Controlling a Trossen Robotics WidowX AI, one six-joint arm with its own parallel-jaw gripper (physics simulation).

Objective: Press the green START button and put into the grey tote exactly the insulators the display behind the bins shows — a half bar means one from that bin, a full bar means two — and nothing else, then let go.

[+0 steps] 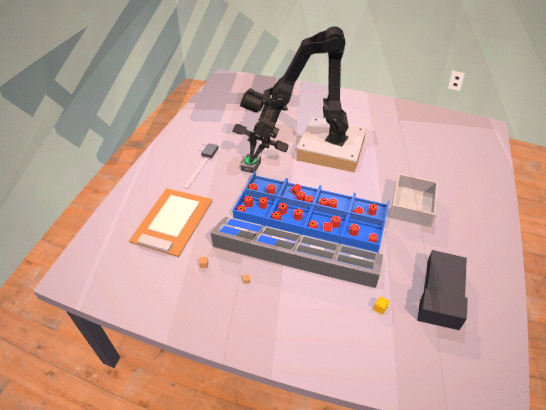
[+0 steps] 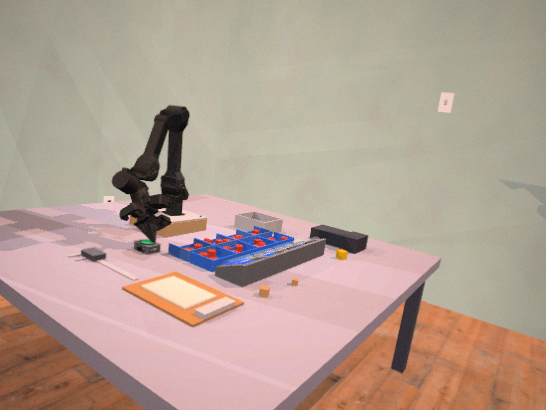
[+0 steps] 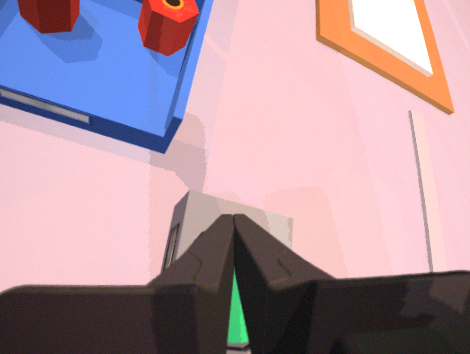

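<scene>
My gripper [image 1: 252,159] [image 2: 153,241] [image 3: 232,225] is shut and empty, its tips pointing down at the green START button [image 1: 247,160] [image 2: 146,242] [image 3: 236,322]; the fingers partly hide it. Red insulators [image 1: 282,208] [image 2: 212,253] [image 3: 167,27] stand or lie in the eight-compartment blue bins [image 1: 260,219] [image 2: 202,262] [image 3: 125,95]. The grey display [image 1: 295,261] [image 2: 280,265] is lit: its leftmost panel has a full blue upper bar and a half lower bar; the second panel has a half lower bar. The two right panels show no blue. The grey tote [image 1: 412,215] [image 2: 250,226] looks empty.
A black block [image 1: 445,285] [image 2: 340,239] and yellow cube [image 1: 381,305] [image 2: 341,254] lie beyond the display's right end. Small orange cubes [image 1: 203,262] [image 2: 264,291] lie before it. An orange clipboard [image 1: 187,235] [image 2: 132,288] [image 3: 385,75] and dark plug [image 1: 209,150] [image 2: 93,254] lie left.
</scene>
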